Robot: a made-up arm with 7 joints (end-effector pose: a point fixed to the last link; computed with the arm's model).
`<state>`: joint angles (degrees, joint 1 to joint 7).
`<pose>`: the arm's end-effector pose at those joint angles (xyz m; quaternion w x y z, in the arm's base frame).
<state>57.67 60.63 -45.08 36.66 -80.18 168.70 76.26</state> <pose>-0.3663 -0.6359 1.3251 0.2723 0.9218 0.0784 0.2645</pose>
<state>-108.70 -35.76 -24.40 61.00 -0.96 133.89 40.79</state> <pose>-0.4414 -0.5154 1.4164 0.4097 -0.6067 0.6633 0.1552</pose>
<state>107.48 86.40 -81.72 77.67 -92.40 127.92 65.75</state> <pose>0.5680 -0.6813 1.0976 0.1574 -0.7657 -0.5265 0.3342</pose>
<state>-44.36 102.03 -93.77 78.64 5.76 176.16 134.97</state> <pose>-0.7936 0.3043 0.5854 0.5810 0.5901 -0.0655 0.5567</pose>
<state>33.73 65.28 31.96 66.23 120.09 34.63 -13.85</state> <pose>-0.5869 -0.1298 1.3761 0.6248 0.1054 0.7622 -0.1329</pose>
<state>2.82 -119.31 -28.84 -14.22 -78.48 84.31 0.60</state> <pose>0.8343 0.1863 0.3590 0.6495 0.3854 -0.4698 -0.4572</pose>
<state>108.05 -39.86 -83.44 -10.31 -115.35 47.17 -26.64</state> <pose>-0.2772 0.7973 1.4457 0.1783 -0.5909 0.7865 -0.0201</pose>
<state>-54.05 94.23 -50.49 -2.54 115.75 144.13 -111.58</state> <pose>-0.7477 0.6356 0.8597 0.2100 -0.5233 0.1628 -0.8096</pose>
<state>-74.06 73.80 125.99 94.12 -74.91 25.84 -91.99</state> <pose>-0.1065 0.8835 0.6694 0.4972 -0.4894 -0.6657 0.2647</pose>
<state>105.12 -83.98 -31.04 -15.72 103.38 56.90 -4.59</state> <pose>-0.1743 1.0820 0.8241 0.4561 -0.1520 0.7278 -0.4890</pose>
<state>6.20 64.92 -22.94 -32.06 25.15 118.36 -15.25</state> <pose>-0.8688 -0.1987 0.9720 0.0516 -0.4735 0.0552 -0.8775</pose>
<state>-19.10 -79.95 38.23 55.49 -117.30 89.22 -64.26</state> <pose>0.8945 -0.0621 0.8773 0.8538 0.2448 -0.4111 -0.2051</pose>
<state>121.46 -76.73 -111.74 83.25 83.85 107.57 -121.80</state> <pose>0.0636 0.7251 1.0545 0.4037 0.6736 -0.6070 -0.1219</pose>
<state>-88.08 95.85 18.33 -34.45 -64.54 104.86 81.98</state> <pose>-0.1214 0.8097 0.3728 0.8118 0.3080 -0.1744 0.4645</pose>
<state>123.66 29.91 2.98 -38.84 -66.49 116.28 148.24</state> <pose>0.3272 -0.5193 1.3030 0.0687 0.0752 -0.7547 -0.6482</pose>
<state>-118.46 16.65 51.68 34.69 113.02 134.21 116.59</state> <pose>0.1102 0.0583 1.5655 0.0334 0.2538 0.8786 0.4032</pose>
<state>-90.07 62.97 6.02 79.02 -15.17 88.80 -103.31</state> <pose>-0.1136 0.6825 1.4678 0.0823 -0.2278 -0.9610 -0.1333</pose>
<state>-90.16 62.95 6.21 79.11 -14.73 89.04 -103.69</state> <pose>-0.1126 0.6815 1.4675 0.0840 -0.2274 -0.9612 -0.1319</pose>
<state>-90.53 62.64 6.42 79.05 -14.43 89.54 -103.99</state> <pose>-0.1081 0.6789 1.4698 0.0857 -0.2294 -0.9609 -0.1295</pose>
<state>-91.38 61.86 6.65 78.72 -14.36 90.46 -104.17</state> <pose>-0.0976 0.6736 1.4764 0.0874 -0.2357 -0.9597 -0.1255</pose>
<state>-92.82 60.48 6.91 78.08 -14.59 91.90 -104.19</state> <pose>-0.0802 0.6642 1.4884 0.0893 -0.2472 -0.9574 -0.1198</pose>
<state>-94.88 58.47 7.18 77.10 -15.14 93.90 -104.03</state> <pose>-0.0563 0.6495 1.5056 0.0916 -0.2638 -0.9537 -0.1121</pose>
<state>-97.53 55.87 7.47 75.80 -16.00 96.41 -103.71</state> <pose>-0.0273 0.6285 1.5272 0.0946 -0.2852 -0.9482 -0.1029</pose>
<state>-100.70 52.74 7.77 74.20 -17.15 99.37 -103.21</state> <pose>0.0042 0.6004 1.5521 0.0989 -0.3103 -0.9409 -0.0924</pose>
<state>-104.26 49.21 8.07 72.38 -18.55 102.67 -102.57</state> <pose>0.0354 0.5652 1.5786 0.1048 -0.3380 -0.9318 -0.0812</pose>
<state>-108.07 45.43 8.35 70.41 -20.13 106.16 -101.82</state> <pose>0.0632 0.5241 1.6048 0.1124 -0.3668 -0.9208 -0.0701</pose>
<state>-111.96 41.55 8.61 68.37 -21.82 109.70 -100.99</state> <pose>0.0852 0.4789 1.6295 0.1216 -0.3953 -0.9085 -0.0598</pose>
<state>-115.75 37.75 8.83 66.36 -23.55 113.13 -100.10</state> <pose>0.1002 0.4327 1.6512 0.1320 -0.4219 -0.8955 -0.0510</pose>
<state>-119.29 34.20 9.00 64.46 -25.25 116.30 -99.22</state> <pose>0.1083 0.3884 1.6692 0.1430 -0.4460 -0.8824 -0.0440</pose>
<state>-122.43 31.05 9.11 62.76 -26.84 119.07 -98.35</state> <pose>0.1107 0.3488 1.6834 0.1536 -0.4667 -0.8701 -0.0391</pose>
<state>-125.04 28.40 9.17 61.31 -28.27 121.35 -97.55</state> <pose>0.1091 0.3157 1.6940 0.1634 -0.4835 -0.8592 -0.0360</pose>
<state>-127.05 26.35 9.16 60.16 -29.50 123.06 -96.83</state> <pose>0.1059 0.2903 1.7014 0.1715 -0.4965 -0.8503 -0.0346</pose>
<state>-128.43 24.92 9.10 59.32 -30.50 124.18 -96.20</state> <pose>0.1028 0.2729 1.7062 0.1775 -0.5055 -0.8437 -0.0345</pose>
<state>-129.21 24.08 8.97 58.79 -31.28 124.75 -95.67</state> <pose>0.1009 0.2628 1.7092 0.1813 -0.5112 -0.8394 -0.0354</pose>
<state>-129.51 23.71 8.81 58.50 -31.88 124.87 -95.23</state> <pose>0.1003 0.2583 1.7108 0.1833 -0.5144 -0.8369 -0.0370</pose>
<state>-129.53 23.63 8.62 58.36 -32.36 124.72 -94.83</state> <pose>0.1007 0.2573 1.7116 0.1840 -0.5159 -0.8357 -0.0389</pose>
